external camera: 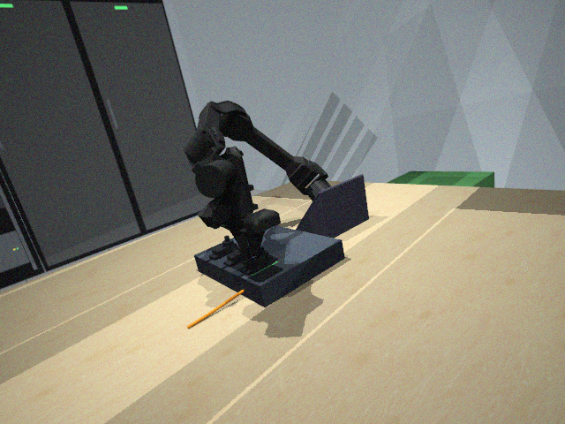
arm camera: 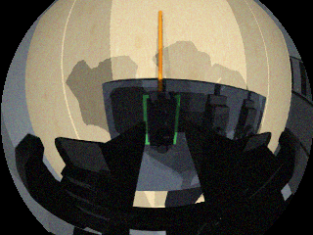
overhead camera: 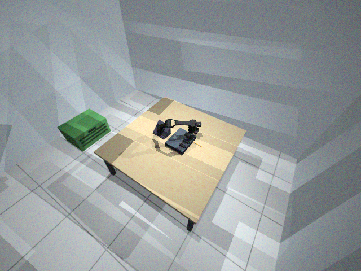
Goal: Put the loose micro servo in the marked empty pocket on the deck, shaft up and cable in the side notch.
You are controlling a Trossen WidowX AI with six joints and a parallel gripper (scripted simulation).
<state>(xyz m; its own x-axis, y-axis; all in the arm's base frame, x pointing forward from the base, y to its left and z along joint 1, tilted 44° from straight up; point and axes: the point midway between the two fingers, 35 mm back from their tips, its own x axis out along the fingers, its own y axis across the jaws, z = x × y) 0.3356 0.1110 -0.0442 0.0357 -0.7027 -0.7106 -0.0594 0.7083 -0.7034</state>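
The dark robot deck is 120 mm behind my gripper tip, 80 mm to the right of it and 60 mm below it.
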